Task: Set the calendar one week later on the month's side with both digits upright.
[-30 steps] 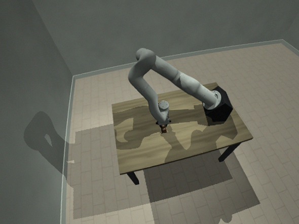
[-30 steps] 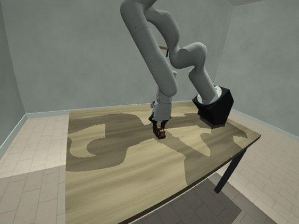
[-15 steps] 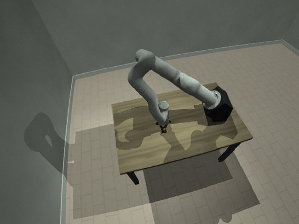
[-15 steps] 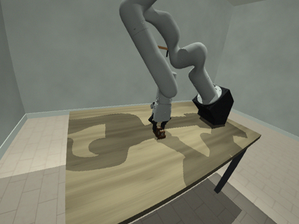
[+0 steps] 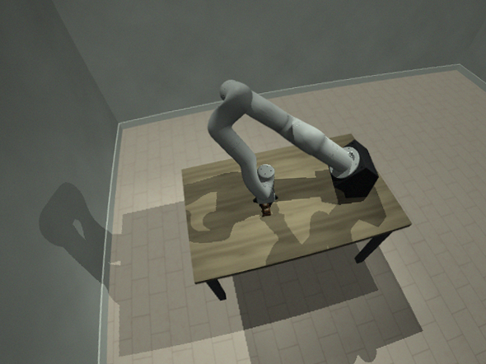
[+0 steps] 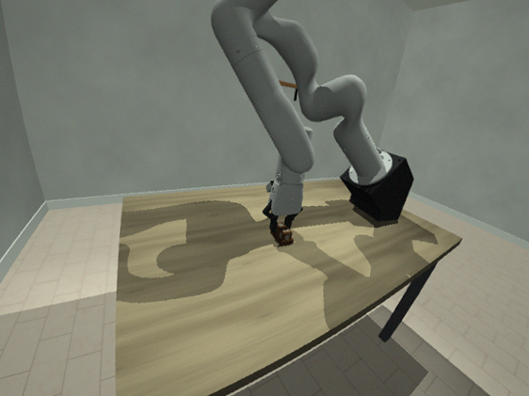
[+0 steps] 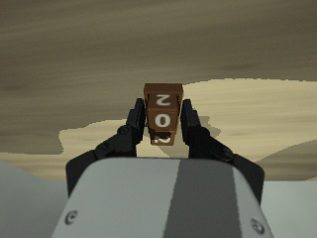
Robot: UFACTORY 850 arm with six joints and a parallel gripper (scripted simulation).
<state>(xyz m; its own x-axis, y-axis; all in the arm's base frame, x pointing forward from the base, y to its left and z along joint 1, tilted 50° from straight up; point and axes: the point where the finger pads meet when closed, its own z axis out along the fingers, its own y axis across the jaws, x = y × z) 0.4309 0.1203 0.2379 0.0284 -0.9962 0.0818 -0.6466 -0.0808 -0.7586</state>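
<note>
The brown digit cube is 10 mm below my hand. Also, from my hand: brown tray: 30 mm below, 20 mm to the left.
</note>
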